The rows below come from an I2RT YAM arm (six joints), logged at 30 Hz.
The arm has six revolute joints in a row. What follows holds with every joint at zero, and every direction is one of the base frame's. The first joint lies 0.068 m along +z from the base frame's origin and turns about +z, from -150 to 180 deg. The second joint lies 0.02 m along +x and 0.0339 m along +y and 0.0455 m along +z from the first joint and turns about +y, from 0 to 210 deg. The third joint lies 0.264 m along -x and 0.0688 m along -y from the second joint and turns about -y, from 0 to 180 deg. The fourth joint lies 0.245 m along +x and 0.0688 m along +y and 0.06 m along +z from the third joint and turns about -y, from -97 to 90 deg. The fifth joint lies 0.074 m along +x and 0.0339 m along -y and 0.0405 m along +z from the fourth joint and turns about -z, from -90 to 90 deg. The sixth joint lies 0.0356 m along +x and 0.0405 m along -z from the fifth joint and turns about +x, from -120 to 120 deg. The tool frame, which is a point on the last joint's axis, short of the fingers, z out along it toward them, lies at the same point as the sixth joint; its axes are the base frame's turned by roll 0, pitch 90 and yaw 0 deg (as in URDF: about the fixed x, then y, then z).
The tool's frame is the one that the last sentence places.
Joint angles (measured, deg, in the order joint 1, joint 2, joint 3, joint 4, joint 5, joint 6), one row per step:
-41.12 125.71 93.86 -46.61 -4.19 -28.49
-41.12 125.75 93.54 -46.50 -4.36 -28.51
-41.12 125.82 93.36 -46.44 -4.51 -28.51
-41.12 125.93 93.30 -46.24 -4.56 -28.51
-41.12 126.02 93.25 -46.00 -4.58 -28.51
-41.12 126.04 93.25 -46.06 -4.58 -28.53
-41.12 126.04 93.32 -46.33 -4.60 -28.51
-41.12 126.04 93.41 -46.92 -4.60 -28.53
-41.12 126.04 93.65 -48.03 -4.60 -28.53
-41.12 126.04 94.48 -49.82 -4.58 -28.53
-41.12 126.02 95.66 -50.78 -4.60 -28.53
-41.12 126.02 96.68 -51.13 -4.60 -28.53
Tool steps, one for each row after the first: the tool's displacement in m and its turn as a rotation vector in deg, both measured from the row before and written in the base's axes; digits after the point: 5 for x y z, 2 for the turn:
-0.00055 0.00062 -0.00170 0.29 0.08 0.05
-0.00028 0.00036 -0.00130 0.24 0.05 0.03
0.00019 -0.00012 -0.00099 0.02 -0.05 0.01
0.00025 -0.00020 -0.00079 -0.05 -0.09 0.00
-0.00008 0.00007 -0.00017 0.05 0.06 0.02
-0.00020 0.00019 0.00022 0.15 0.14 -0.02
-0.00061 0.00053 0.00020 0.32 0.38 0.02
-0.00098 0.00085 0.00071 0.57 0.66 0.00
-0.00051 0.00043 0.00318 0.62 0.74 0.00
0.00147 -0.00127 0.00517 -0.14 -0.19 0.00
0.00189 -0.00165 0.00452 -0.44 -0.50 0.00

